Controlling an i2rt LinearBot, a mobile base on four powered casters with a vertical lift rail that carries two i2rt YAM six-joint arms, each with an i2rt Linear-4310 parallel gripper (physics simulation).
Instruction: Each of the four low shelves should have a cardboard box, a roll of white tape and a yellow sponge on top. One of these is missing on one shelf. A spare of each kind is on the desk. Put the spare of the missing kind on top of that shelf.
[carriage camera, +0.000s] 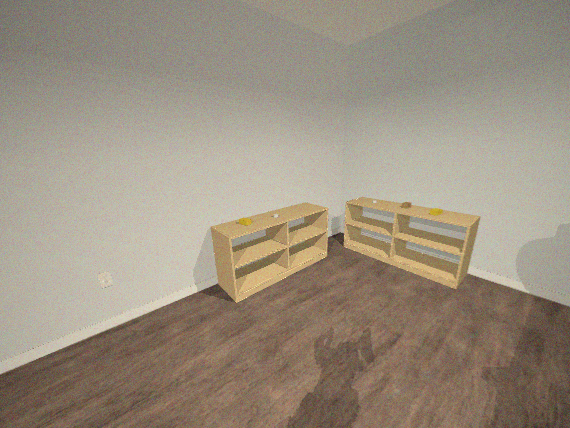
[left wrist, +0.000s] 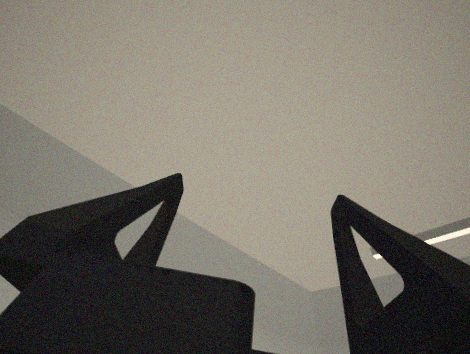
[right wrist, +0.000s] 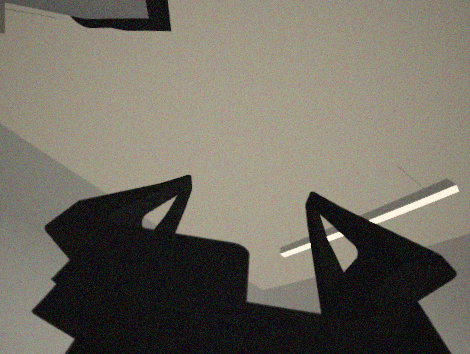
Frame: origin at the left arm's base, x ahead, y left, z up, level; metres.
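Where they show: left gripper, between the fingertips: (left wrist: 256, 191); right gripper, between the fingertips: (right wrist: 248, 189).
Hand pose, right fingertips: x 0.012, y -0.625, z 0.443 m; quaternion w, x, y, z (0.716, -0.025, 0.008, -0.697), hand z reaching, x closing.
After its pixels a point has its place.
Two low wooden shelves stand near the room corner in the carriage view. The left shelf (carriage camera: 225, 260) {x 1.604, y 0.247, z -0.510 m} has a yellow sponge (carriage camera: 245, 221) {x 1.795, y 0.086, z -0.226 m} near its near end and a small white tape roll (carriage camera: 275, 216) {x 2.002, y -0.171, z -0.252 m} towards its middle; no cardboard box shows on its top. The right shelf (carriage camera: 467, 252) {x 1.732, y -1.897, z -0.551 m} carries a white tape roll (carriage camera: 374, 201) {x 2.469, y -1.316, z -0.246 m}, a brown cardboard box (carriage camera: 406, 205) {x 2.202, y -1.552, z -0.230 m} and a yellow sponge (carriage camera: 436, 211) {x 1.946, y -1.704, z -0.226 m}. The desk and the spares do not show. My left gripper (left wrist: 256, 191) {x 0.028, y -0.004, z 0.443 m} and my right gripper (right wrist: 248, 189) {x 0.012, y -0.625, z 0.443 m} are open and empty, pointing up towards the ceiling, far from the shelves.
Pale walls meet behind the shelves, with a gap between them at the corner. A wall socket (carriage camera: 105, 280) {x 1.289, y 1.039, z -0.482 m} is at the left. Dark wood floor (carriage camera: 250, 360) {x 0.974, y -0.046, z -0.874 m} with shadows lies in front. A ceiling lamp (left wrist: 450, 237) {x 1.014, y -1.314, z 1.202 m} (right wrist: 410, 206) {x 0.604, y -1.635, z 1.203 m} shows in both wrist views.
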